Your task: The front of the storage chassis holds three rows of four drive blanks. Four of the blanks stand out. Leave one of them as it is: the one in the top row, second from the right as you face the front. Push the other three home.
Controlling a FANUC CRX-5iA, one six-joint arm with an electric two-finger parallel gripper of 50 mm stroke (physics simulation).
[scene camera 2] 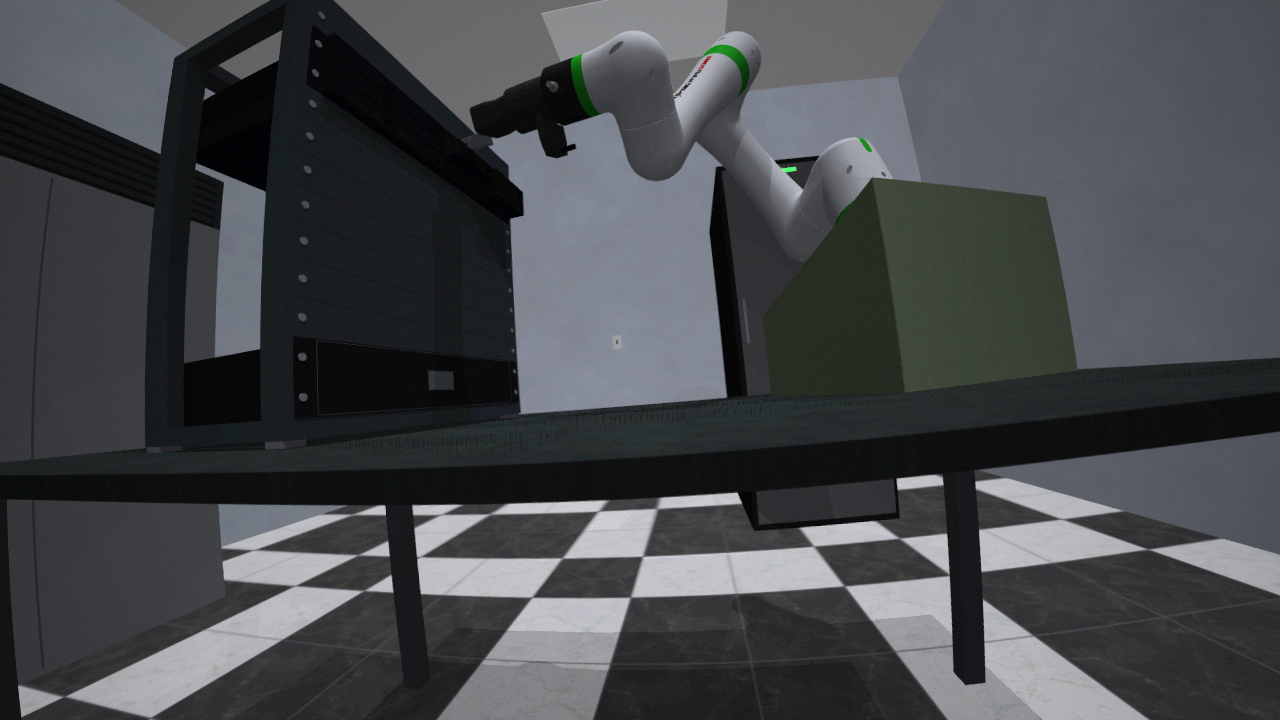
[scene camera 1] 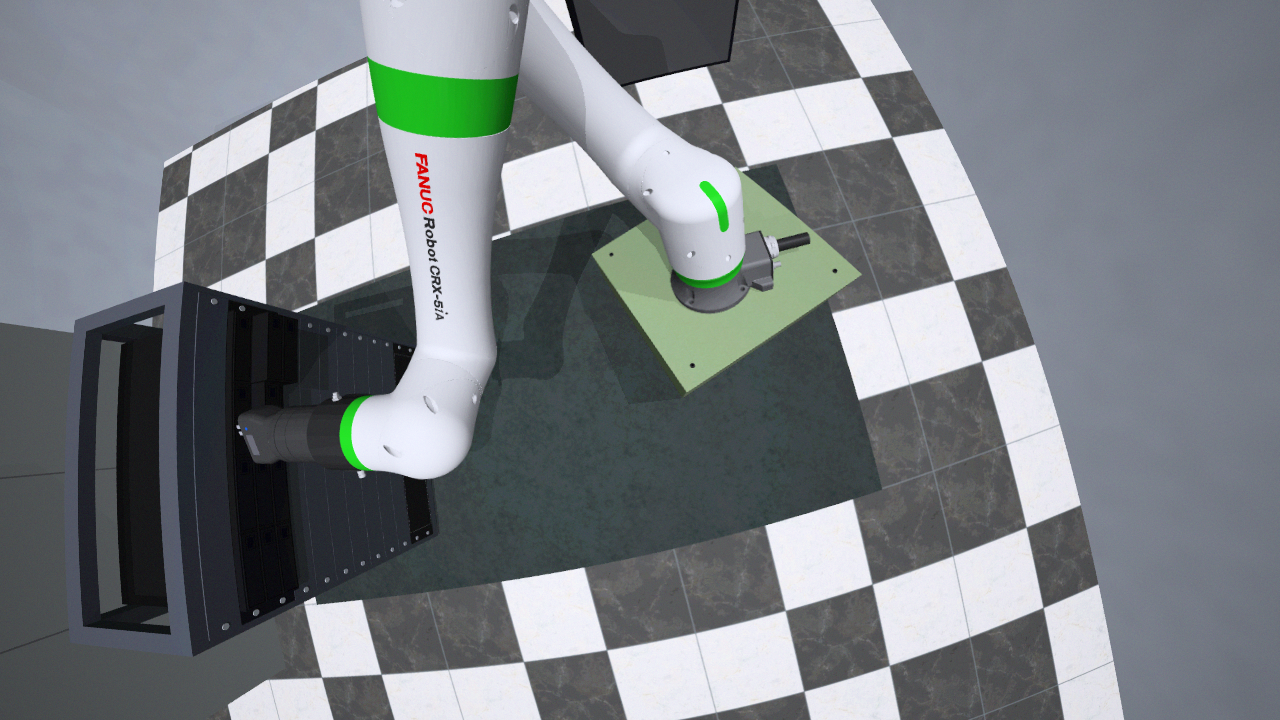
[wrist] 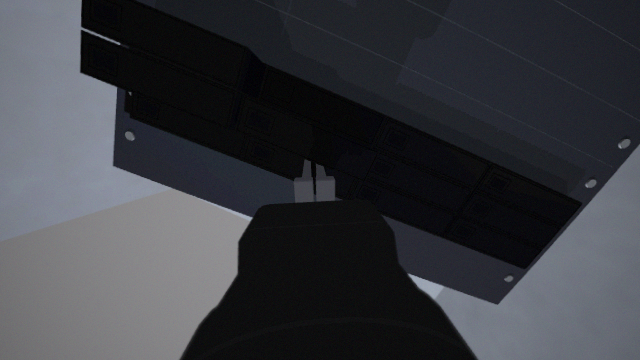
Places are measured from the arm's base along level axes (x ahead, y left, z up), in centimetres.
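Pixels of known places: gripper, between the fingertips: [scene camera 2: 459,148] [scene camera 1: 244,427] [wrist: 313,170]; arm's base, origin of its link: [scene camera 1: 711,278].
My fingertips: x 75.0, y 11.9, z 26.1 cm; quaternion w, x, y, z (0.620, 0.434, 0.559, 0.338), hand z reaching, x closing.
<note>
Ahead of a thing's pixels: the offset from my fingertips to its middle.
My gripper [wrist: 313,170] [scene camera 2: 474,140] is shut and empty, close in front of the drive blanks. In the wrist view, where the rack appears upside down, its tips overlap the second column from the right, near the top and middle rows; contact cannot be told. The rightmost middle-row blank @(dx +1.6, dy -12.4, dz -2.6 cm) [wrist: 165,80] and rightmost bottom-row blank @(dx +1.6, dy -12.4, dz -5.5 cm) [wrist: 175,47] stand out plainly, at the left of that view. The top-row blank second from the right [wrist: 280,159] is beside the tips; how far it stands out is unclear. In scene camera 1 the gripper body hides the tips and blanks behind it.
The rack frame [scene camera 1: 176,465] [scene camera 2: 277,268] stands on the dark table [scene camera 1: 572,501] [scene camera 2: 626,465]. The robot's base is on a green pedestal [scene camera 1: 644,331] [scene camera 2: 975,286]. A dark cabinet [scene camera 1: 662,35] [scene camera 2: 742,304] stands beyond the table. My forearm crosses above the rack side of the table.
</note>
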